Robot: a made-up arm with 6 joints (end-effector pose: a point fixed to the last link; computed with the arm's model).
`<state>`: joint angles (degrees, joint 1 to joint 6).
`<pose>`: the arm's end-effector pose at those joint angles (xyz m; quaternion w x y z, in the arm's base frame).
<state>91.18 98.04 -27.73 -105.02 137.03 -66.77</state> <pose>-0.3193 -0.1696 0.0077 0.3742 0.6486 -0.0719 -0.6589</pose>
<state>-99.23 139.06 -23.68 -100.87 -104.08 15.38</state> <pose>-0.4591 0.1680 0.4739 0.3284 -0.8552 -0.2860 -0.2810</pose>
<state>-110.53 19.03 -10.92 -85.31 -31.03 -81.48</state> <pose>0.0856 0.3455 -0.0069 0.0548 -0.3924 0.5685 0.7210</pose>
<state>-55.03 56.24 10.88 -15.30 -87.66 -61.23</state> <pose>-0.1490 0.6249 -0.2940 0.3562 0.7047 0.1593 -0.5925</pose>
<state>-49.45 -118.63 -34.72 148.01 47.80 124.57</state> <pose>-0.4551 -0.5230 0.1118 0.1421 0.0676 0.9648 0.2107</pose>
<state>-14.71 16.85 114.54 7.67 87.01 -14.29</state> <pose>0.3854 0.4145 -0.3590 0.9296 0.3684 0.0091 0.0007</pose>
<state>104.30 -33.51 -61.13 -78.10 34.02 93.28</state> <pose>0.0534 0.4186 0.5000 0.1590 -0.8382 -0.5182 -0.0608</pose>
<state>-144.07 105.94 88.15 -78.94 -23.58 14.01</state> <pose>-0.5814 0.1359 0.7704 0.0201 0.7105 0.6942 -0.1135</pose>
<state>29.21 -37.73 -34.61 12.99 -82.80 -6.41</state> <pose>0.5579 -0.1356 0.1401 0.9398 0.1857 -0.2730 0.0881</pose>
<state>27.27 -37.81 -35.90 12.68 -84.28 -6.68</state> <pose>0.5551 -0.1321 0.1431 0.9343 0.2035 -0.2800 0.0855</pose>
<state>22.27 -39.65 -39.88 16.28 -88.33 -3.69</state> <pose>0.5448 -0.1266 0.1438 0.9278 0.2512 -0.2699 0.0574</pose>
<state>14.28 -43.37 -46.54 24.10 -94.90 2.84</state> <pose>0.5241 -0.1186 0.1466 0.9095 0.3353 -0.2454 0.0065</pose>
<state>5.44 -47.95 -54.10 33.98 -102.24 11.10</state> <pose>0.4979 -0.1098 0.1585 0.8692 0.4396 -0.2216 -0.0462</pose>
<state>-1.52 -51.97 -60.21 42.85 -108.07 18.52</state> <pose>0.4760 -0.1050 0.1777 0.8187 0.5290 -0.2081 -0.0816</pose>
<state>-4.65 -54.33 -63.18 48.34 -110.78 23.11</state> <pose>0.4643 -0.1034 0.1904 0.7871 0.5754 -0.2001 -0.0969</pose>
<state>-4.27 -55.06 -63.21 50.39 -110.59 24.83</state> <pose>0.4613 -0.1003 0.1897 0.7848 0.5813 -0.1903 -0.0996</pose>
